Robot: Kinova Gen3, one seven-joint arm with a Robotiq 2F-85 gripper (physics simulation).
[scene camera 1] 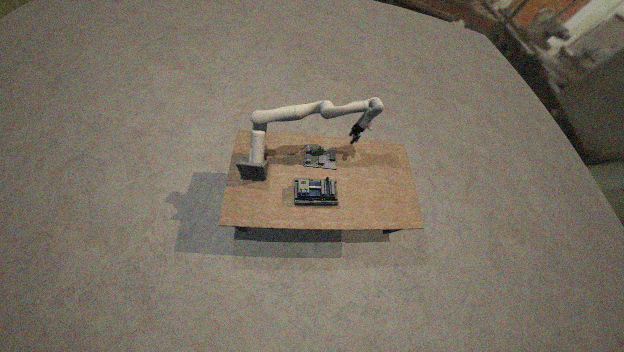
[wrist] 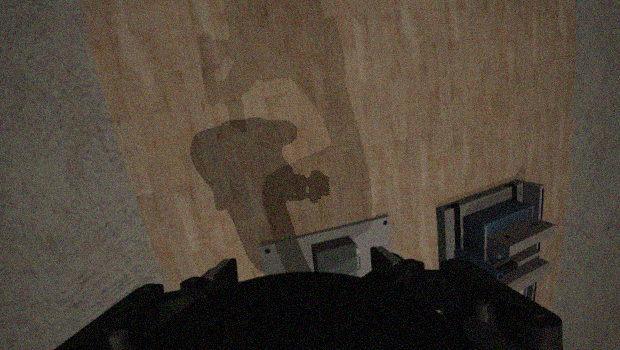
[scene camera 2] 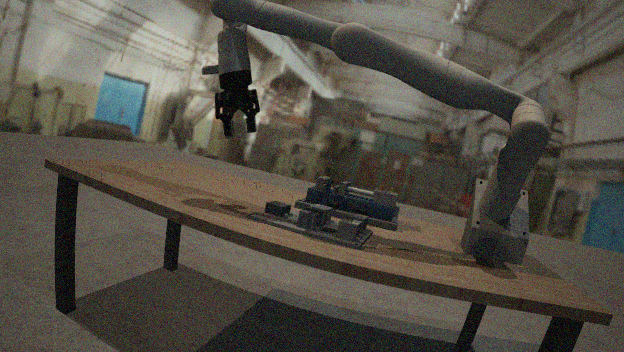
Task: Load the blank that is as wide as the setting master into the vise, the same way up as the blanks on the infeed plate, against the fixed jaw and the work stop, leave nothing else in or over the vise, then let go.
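Pixels of known places: gripper, fingertip midpoint: (scene camera 1: 350, 139) (wrist: 304, 268) (scene camera 2: 241, 135); arm's base at its link origin: (scene camera 1: 256, 161) (scene camera 2: 494, 206).
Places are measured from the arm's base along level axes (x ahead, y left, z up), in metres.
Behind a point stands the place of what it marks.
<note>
My gripper (scene camera 1: 353, 142) {y 0.165, x 0.657, z 0.041 m} (scene camera 2: 240, 133) {y 0.165, x 0.657, z 0.041 m} (wrist: 304, 268) {y 0.165, x 0.657, z 0.041 m} is open and empty, pointing down high above the table, beyond the plate's end away from the arm base. The grey infeed plate (scene camera 1: 312, 164) {y 0.048, x 0.393, z -0.124 m} (wrist: 374, 235) {y 0.037, x 0.556, z -0.124 m} bears several grey blanks; one blank (scene camera 2: 351, 226) {y 0.204, x 0.373, z -0.093 m} stands near the plate's base-side end. A darker block (scene camera 1: 332, 157) {y 0.096, x 0.548, z -0.099 m} (scene camera 2: 278, 208) {y 0.136, x 0.545, z -0.105 m} (wrist: 334, 256) {y 0.110, x 0.564, z -0.099 m}, apparently the setting master, sits near the other end. The blue and grey vise (scene camera 1: 316, 192) {y -0.194, x 0.395, z -0.072 m} (scene camera 2: 350, 202) {y -0.109, x 0.404, z -0.085 m} (wrist: 500, 232) {y -0.144, x 0.514, z -0.068 m} stands beside the plate. My gripper hides part of both in the wrist view. Blank widths and the vise's jaw contents are unclear.
The wooden table (scene camera 1: 375, 200) {y -0.248, x 0.845, z -0.132 m} (scene camera 2: 150, 195) {y 0.264, x 0.823, z -0.132 m} (wrist: 415, 125) {y -0.063, x 0.695, z -0.132 m} carries the arm base (scene camera 1: 252, 171) {y -0.061, x -0.026, z -0.018 m} (scene camera 2: 495, 245) {y 0.059, x -0.011, z -0.094 m} at one end. The arm stretches high above the table, and its shadow crosses part of the infeed plate. Grey floor surrounds the table.
</note>
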